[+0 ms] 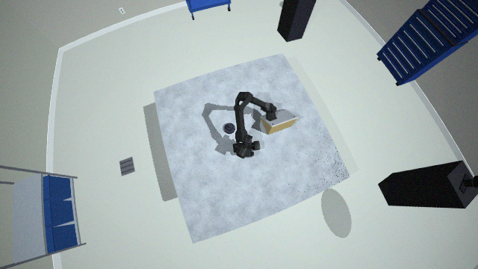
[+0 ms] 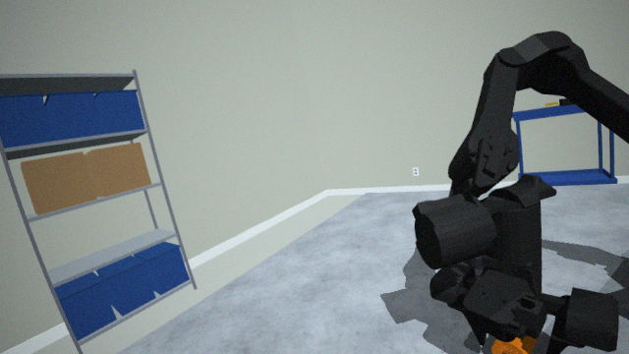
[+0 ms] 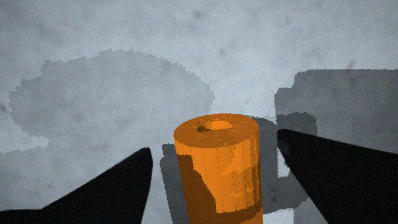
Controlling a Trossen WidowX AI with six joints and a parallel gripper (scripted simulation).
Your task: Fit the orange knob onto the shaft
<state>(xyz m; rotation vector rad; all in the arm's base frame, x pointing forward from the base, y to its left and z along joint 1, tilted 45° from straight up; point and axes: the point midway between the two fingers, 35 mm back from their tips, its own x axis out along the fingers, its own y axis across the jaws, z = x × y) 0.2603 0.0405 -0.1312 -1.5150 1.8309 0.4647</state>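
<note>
Now: gripper tip 10 mm to the left of the orange knob and 10 mm below it. Round my gripper tip: pedestal 50 mm ahead, 200 mm to the right, 20 mm above.
</note>
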